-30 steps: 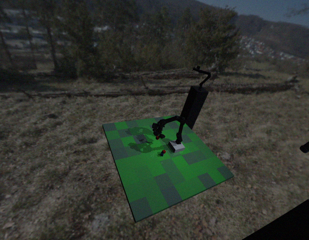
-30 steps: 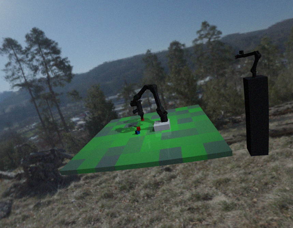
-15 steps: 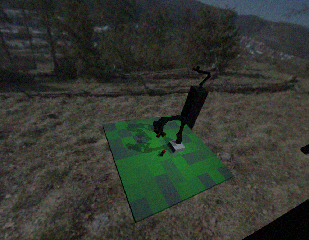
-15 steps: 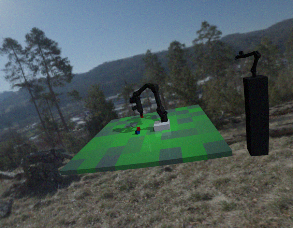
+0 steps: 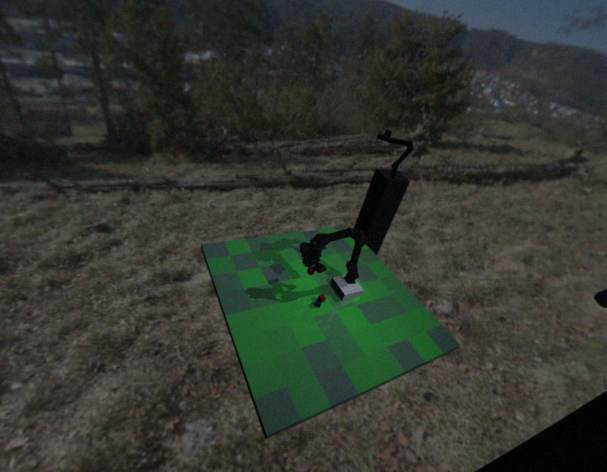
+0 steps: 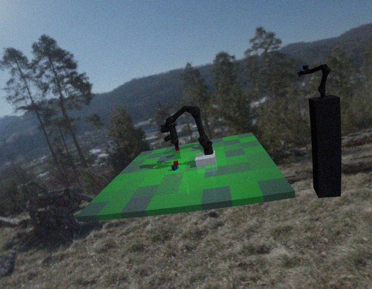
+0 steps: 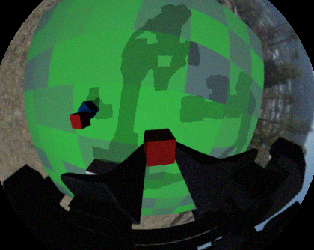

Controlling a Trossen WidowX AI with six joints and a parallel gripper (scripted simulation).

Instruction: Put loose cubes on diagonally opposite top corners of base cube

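My gripper tip is now 18 cm to the right of the blue cube, 11 cm above it and 2 cm past it. Round my gripper tip: red cube right at my gripper tip.
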